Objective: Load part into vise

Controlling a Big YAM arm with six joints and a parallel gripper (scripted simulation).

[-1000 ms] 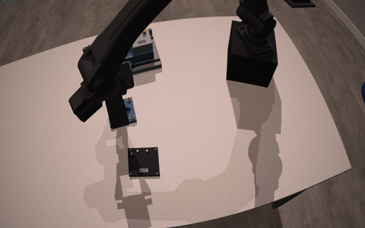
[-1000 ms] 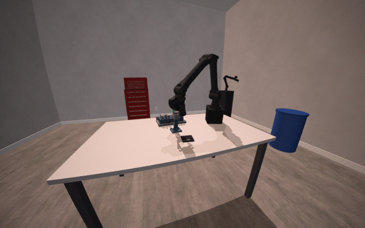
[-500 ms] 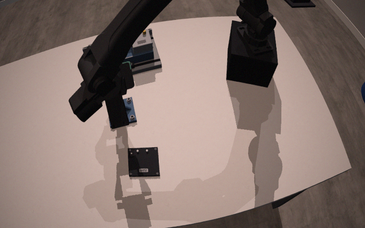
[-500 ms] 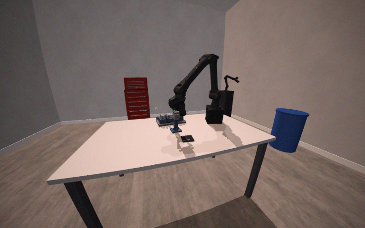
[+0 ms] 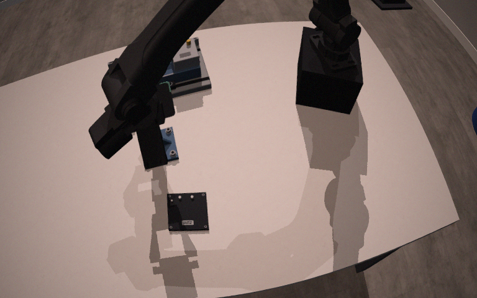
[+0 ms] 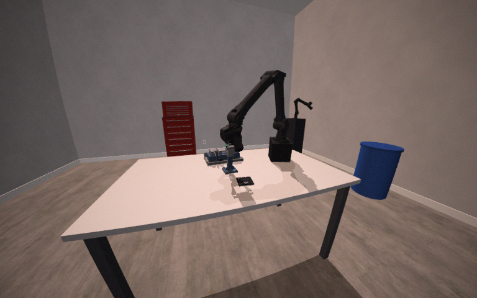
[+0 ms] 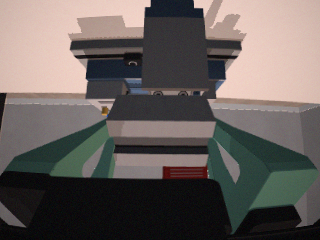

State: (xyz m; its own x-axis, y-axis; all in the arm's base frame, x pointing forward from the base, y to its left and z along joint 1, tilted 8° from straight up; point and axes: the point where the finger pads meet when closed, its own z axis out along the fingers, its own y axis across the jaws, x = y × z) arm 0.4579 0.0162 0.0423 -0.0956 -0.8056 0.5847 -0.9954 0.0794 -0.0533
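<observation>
Right now my hand is 19 cm to the left of the dark short rod, 9 cm above it and 4 cm short of it. Also, from my hand: black infeed plate (18 cm to the left, 17 cm below, 1 cm behind); moving jaw (24 cm to the right, 10 cm below, 1 cm ahead); part (1 cm to the left, 1 cm above).
</observation>
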